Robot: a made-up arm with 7 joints.
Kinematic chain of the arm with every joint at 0, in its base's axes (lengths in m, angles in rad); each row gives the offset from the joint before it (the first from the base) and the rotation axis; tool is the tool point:
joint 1: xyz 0 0 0 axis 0 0.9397 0.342
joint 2: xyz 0 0 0 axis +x
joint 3: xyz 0 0 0 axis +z
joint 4: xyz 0.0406 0 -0.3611 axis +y
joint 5: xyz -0.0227 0 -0.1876 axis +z
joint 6: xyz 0 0 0 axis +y
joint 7: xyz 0 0 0 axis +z
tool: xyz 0 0 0
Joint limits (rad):
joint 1: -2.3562..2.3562
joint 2: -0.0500..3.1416
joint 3: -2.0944..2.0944
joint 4: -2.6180..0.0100
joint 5: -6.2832..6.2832
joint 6: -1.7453..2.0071
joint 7: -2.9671..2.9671
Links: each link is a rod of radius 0.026 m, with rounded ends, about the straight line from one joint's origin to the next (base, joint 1, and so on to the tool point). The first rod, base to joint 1, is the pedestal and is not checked.
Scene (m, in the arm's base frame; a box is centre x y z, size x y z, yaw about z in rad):
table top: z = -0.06
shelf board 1: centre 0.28 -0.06 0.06 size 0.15 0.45 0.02 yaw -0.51
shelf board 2: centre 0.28 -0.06 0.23 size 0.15 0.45 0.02 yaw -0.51
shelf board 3: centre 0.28 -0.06 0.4 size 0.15 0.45 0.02 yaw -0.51
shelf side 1: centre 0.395 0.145 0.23 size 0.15 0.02 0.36 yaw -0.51
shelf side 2: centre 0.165 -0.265 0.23 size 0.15 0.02 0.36 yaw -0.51
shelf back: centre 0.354 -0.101 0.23 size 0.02 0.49 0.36 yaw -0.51
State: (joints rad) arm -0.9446 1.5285 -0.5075 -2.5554 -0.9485 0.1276 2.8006
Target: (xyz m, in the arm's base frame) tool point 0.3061 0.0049 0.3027
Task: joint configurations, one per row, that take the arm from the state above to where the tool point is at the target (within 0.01 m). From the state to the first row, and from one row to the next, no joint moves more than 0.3 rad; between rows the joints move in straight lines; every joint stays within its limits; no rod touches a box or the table.
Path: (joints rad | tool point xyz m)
1: -0.7444 1.7837 -0.3874 -2.4086 -0.9485 0.1276 2.8006 | 0.1928 0.1978 0.1154
2: -0.5442 2.0388 -0.2673 -2.2618 -0.9485 0.1276 2.8006 | 0.1759 0.2198 0.1664
3: -0.3441 2.2940 -0.1472 -2.1150 -0.9485 0.1276 2.8006 | 0.1731 0.2103 0.2268
4: -0.1439 2.5491 -0.0271 -1.9683 -0.9485 0.1276 2.8006 | 0.1946 0.1675 0.2815
5: 0.0563 2.8043 0.0930 -1.8215 -0.9485 0.1276 2.8006 | 0.2420 0.0959 0.3122
6: 0.2565 3.0595 0.2131 -1.6747 -0.9485 0.1276 2.8006 | 0.3061 0.0049 0.3027

